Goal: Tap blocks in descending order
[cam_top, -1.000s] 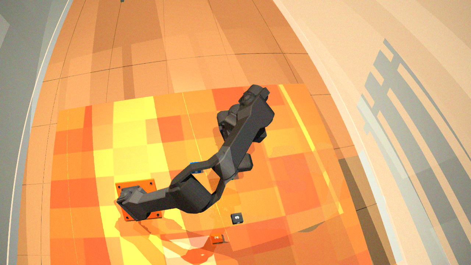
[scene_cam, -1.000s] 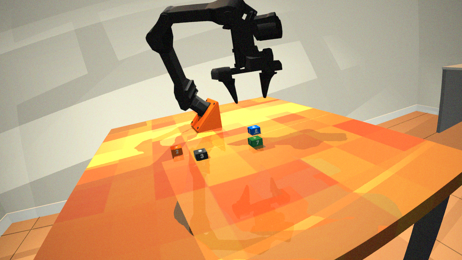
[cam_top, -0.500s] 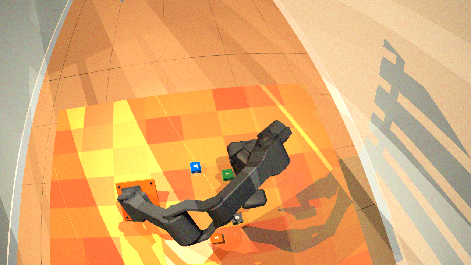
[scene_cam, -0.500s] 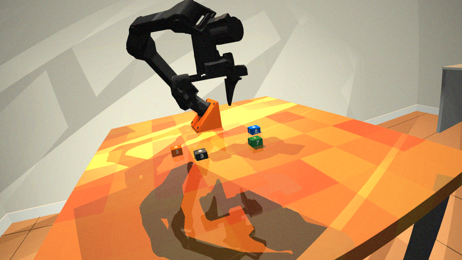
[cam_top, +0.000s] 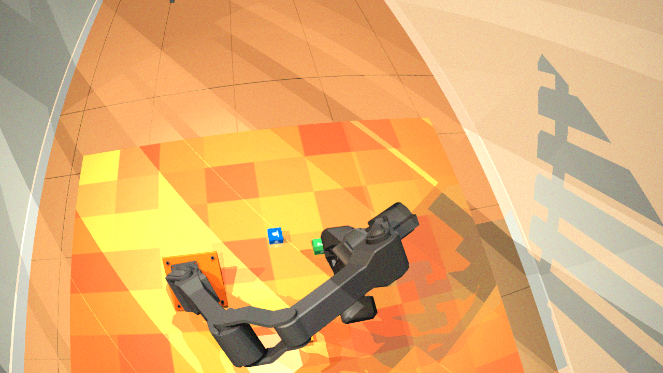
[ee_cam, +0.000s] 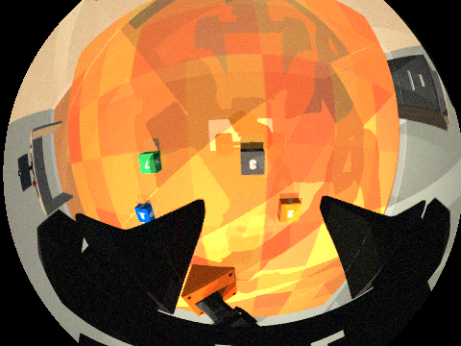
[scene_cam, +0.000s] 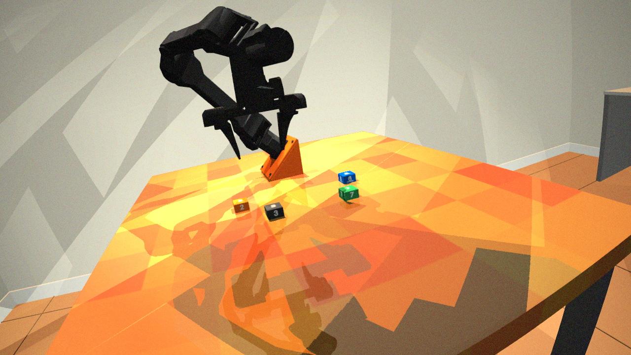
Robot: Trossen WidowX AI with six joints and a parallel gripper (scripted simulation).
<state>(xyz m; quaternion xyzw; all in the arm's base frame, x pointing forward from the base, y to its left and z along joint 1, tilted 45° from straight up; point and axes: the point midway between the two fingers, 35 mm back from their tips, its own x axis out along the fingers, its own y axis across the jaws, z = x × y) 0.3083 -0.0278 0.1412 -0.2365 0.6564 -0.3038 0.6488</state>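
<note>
My gripper tip is now 2 cm short of the green block marked 7, 16 cm to the right of it and 11 cm above it. The rest, counted from my gripper tip: blue block marked 6: 8 cm behind, 21 cm to the left, 11 cm below; then orange block marked 2: 8 cm behind, 5 cm to the right, 11 cm below; then black block marked 3: 11 cm below.
</note>
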